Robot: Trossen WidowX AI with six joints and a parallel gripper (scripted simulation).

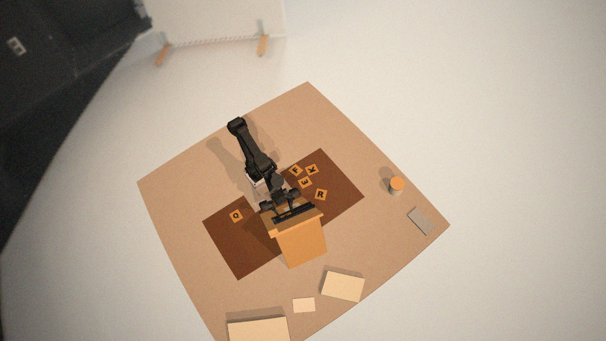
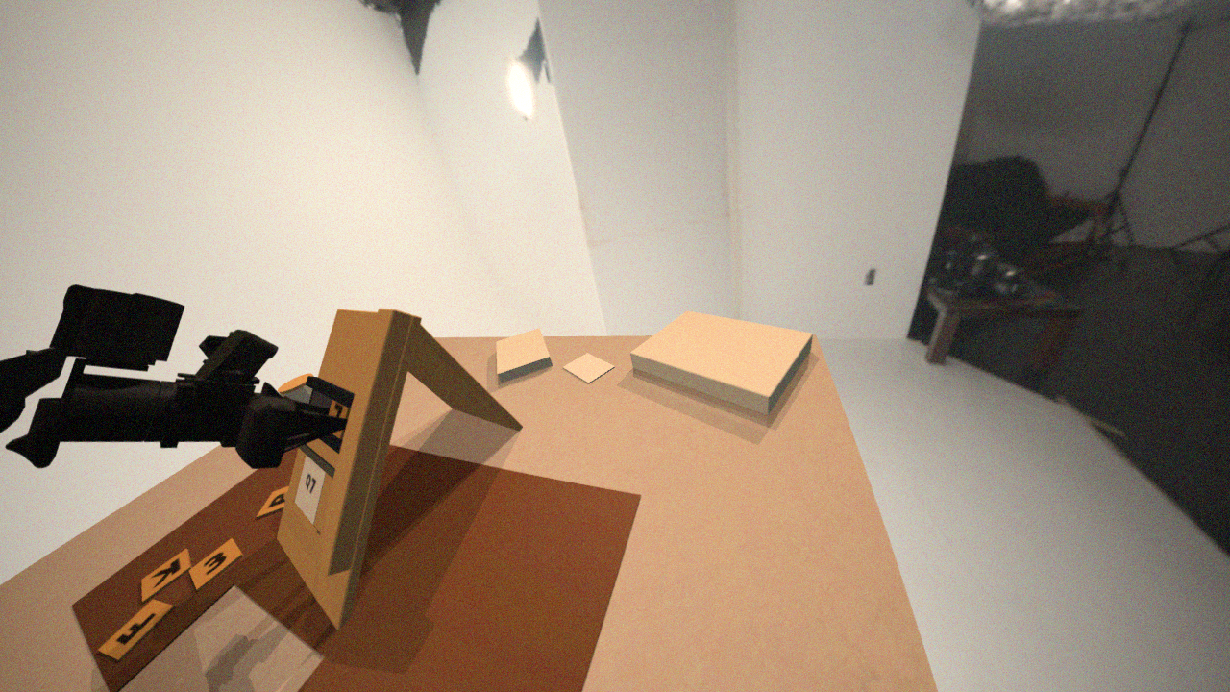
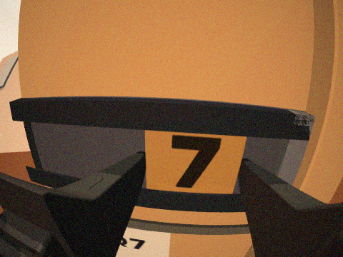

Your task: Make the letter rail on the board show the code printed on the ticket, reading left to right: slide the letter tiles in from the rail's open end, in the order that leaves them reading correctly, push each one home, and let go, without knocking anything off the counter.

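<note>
Right now my gripper tip is 50 mm past the white ticket, 70 mm to the right of it and 80 mm above it. From my gripper tip the other things lie so: large box 360 mm ahead, 480 mm to the right, 140 mm below; small card 340 mm ahead, 200 mm to the right, 160 mm below; grey block 430 mm ahead, 510 mm to the left, 160 mm below.
</note>
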